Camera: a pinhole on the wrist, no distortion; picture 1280 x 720 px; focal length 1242.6 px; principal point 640.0 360.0 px. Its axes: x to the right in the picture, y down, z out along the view. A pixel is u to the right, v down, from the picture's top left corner.
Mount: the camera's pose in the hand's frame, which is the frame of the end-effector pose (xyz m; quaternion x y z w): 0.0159 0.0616 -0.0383 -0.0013 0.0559 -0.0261 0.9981
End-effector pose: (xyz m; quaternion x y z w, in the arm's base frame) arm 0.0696 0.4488 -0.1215 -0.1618 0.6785 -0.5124 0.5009
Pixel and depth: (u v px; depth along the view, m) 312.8 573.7 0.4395
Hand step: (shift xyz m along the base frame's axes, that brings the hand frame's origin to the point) 0.4100 -0.1250 -0.0879
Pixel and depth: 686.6 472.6 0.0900
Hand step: 0.0501 -0.0194 -0.0735
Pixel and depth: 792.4 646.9 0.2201
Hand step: 0.1512 -0.0988 -0.1262
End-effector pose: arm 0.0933 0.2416 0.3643 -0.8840 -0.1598 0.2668 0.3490
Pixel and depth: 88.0 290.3 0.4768
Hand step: -0.3784 0.1452 -0.2629
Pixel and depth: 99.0 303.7 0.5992
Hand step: -0.4806 0.1948 -0.3298
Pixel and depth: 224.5 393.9 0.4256
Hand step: -0.2881 0.1200 -0.2746
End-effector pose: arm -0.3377 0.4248 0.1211 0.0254 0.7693 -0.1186 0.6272
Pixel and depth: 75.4 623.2 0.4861
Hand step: 0.5131 0.0859 0.0263
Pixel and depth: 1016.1 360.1 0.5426
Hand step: 0.4220 -0.0784 -0.3298
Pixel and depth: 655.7 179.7 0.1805
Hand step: 0.1340 0.0000 -0.0673
